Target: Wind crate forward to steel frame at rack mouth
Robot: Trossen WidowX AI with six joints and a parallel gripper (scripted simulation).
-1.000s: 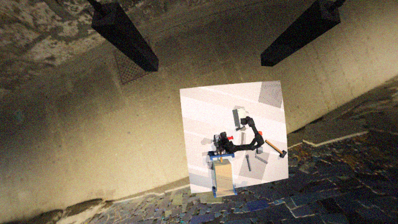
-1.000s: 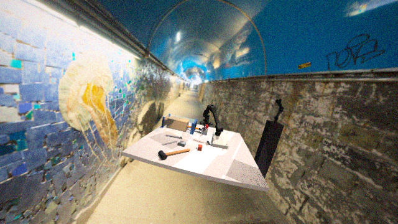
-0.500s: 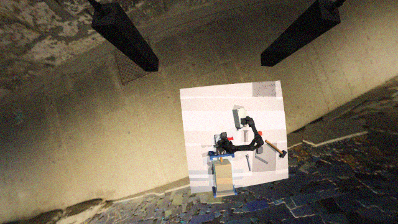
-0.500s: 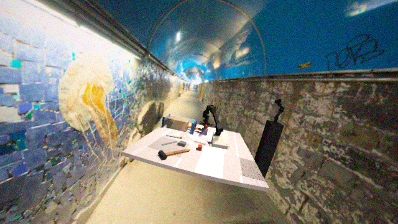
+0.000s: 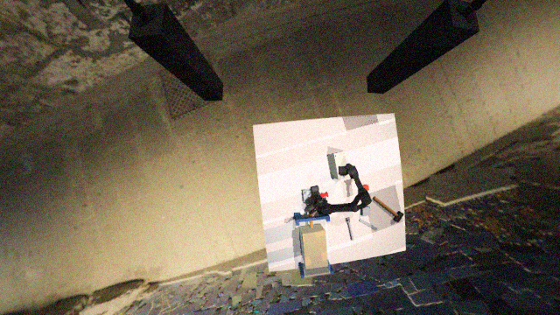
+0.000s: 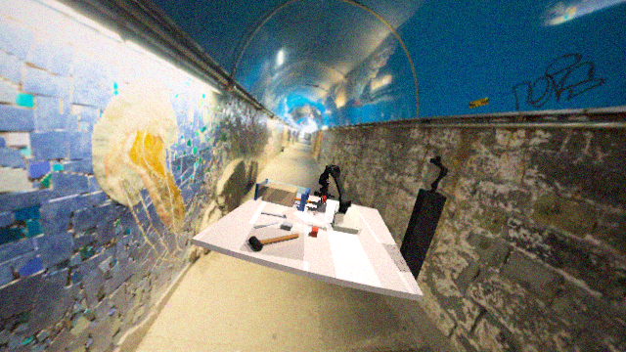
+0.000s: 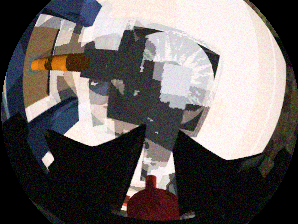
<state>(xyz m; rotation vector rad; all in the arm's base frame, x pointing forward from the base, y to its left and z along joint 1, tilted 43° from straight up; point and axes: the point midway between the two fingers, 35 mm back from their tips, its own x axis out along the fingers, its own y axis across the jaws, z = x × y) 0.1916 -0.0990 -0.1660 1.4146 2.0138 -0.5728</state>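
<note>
My gripper tip is now 20 mm to the right of the winch handle and 20 mm below it. The rest, counted from my gripper tip: hand winch: 60 mm below, 50 mm to the right; then blue steel frame: 170 mm ahead, 30 mm to the right, 20 mm above; then dark red knob: 50 mm to the left, 50 mm above, 10 mm behind.
</note>
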